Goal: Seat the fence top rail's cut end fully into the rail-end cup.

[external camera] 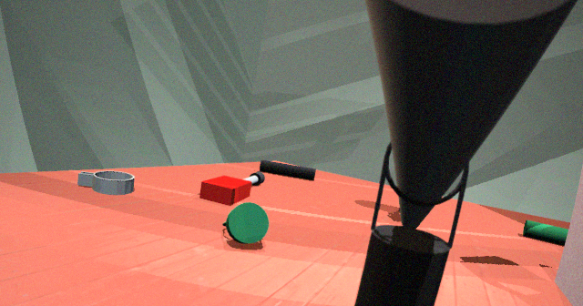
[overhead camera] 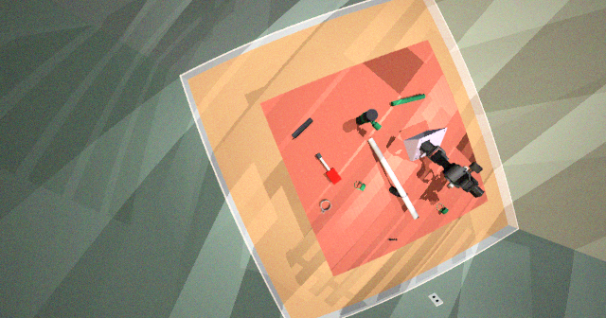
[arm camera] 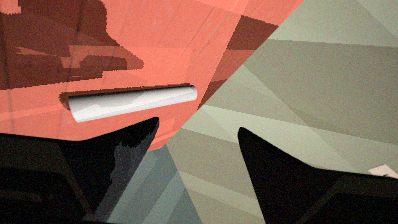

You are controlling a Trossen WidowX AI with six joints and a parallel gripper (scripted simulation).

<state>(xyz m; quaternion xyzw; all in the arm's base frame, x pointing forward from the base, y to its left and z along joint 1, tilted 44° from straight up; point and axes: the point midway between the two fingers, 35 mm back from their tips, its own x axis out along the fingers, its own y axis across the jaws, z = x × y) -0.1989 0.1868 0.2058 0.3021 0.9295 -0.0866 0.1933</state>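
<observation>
The green rail-end cup lies 48 cm ahead of my gripper tip and 51 cm to the right of it. The rest, counted from my gripper tip: bolt: 59 cm ahead, 28 cm to the left, 12 cm below; short white cylinder: 2 cm behind, 7 cm to the left, 11 cm below; green rod: 14 cm ahead, 58 cm to the right, 11 cm below.
</observation>
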